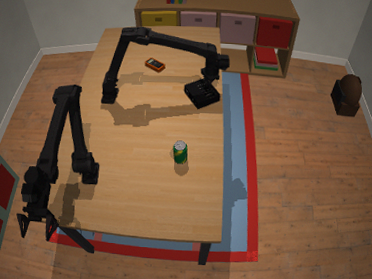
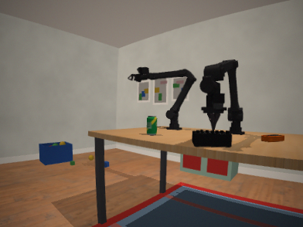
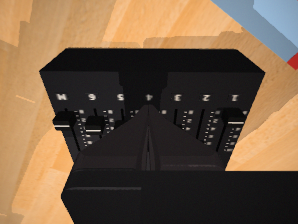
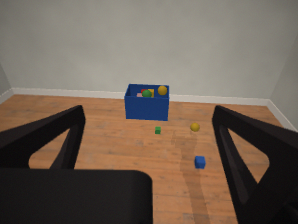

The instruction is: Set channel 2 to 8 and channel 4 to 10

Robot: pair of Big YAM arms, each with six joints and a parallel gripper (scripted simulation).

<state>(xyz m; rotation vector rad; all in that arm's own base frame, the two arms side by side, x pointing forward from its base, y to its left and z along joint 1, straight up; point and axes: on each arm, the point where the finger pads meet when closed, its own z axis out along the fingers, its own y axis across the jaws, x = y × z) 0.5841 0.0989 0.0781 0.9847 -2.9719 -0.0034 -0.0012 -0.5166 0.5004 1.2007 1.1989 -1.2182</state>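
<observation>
The channel 4 cap lies 1 cm to the right of my left hand, 1 cm below it and 1 cm behind it. Also, from my left hand: channel 3 knob: 3 cm to the right, 1 cm below, 1 cm behind; then channel 2 knob: 6 cm to the right, 2 cm behind, 1 cm below.
</observation>
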